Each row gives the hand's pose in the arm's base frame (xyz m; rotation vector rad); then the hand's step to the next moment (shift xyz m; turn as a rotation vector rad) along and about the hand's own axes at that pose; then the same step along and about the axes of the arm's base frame.
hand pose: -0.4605 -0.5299 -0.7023 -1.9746 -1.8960 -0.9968
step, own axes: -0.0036 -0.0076 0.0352 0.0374 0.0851 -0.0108
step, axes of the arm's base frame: 0.0040 0.0191 -0.0305 0.0748 0.0115 0.0550
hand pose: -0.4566 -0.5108 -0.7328 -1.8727 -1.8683 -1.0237
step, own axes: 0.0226 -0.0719 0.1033 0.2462 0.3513 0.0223
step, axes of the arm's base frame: -0.0435 0.0929 -0.0764 0.3174 0.1600 0.2412
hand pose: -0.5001 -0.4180 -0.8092 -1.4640 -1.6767 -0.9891
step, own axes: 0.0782 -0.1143 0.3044 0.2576 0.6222 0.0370
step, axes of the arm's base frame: -0.1282 0.2965 -0.0864 0.5845 0.1982 0.2720
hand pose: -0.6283 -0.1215 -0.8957 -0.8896 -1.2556 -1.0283
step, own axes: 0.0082 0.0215 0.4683 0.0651 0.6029 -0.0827
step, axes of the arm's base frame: -0.1251 0.4474 0.0637 0.5998 0.1019 0.0664
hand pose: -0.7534 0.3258 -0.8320 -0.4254 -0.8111 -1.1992
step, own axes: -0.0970 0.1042 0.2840 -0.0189 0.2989 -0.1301
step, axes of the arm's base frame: -0.0084 0.2916 0.1258 0.3195 0.0231 -0.0636
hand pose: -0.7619 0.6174 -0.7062 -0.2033 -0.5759 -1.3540
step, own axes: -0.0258 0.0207 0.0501 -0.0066 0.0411 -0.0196
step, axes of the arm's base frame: 0.0035 0.0498 0.0333 0.0440 0.0058 -0.0122
